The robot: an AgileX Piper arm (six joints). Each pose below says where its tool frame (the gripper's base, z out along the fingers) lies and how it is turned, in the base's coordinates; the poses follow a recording.
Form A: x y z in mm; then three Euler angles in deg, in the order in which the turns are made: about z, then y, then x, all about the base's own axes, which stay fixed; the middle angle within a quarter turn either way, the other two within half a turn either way.
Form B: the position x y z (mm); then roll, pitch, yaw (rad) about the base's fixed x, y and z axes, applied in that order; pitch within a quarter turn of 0, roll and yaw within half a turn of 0. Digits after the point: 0 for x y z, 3 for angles.
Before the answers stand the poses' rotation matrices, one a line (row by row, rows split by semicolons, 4 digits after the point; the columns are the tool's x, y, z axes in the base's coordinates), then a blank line. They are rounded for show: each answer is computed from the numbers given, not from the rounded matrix.
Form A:
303 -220 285 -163.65 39.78 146.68
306 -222 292 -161.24 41.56 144.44
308 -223 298 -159.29 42.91 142.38
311 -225 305 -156.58 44.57 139.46
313 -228 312 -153.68 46.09 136.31
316 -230 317 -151.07 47.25 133.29
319 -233 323 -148.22 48.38 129.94
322 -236 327 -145.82 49.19 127.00
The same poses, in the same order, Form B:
-0.7374 0.2163 0.6398; -0.1020 0.9008 -0.4222; -0.6677 -0.3766 -0.6422
-0.7085 0.2406 0.6634; -0.1037 0.8944 -0.4352; -0.6980 -0.3771 -0.6087
-0.6851 0.2590 0.6808; -0.1086 0.8879 -0.4471; -0.7203 -0.3803 -0.5801
-0.6537 0.2832 0.7018; -0.1165 0.8786 -0.4630; -0.7477 -0.3845 -0.5414
-0.6216 0.3075 0.7204; -0.1254 0.8688 -0.4791; -0.7732 -0.3882 -0.5015
-0.5941 0.3284 0.7343; -0.1361 0.8587 -0.4941; -0.7928 -0.3935 -0.4654
-0.5646 0.3498 0.7476; -0.1491 0.8476 -0.5092; -0.8118 -0.3990 -0.4264
-0.5407 0.3672 0.7569; -0.1620 0.8375 -0.5220; -0.8255 -0.4048 -0.3933

303 -220 285 -2.611 0.731 -3.004
306 -222 292 -2.587 0.773 -2.996
308 -223 298 -2.561 0.804 -2.984
311 -225 305 -2.524 0.845 -2.965
313 -228 312 -2.483 0.884 -2.942
316 -230 317 -2.440 0.915 -2.916
319 -233 323 -2.389 0.947 -2.883
322 -236 327 -2.342 0.971 -2.851

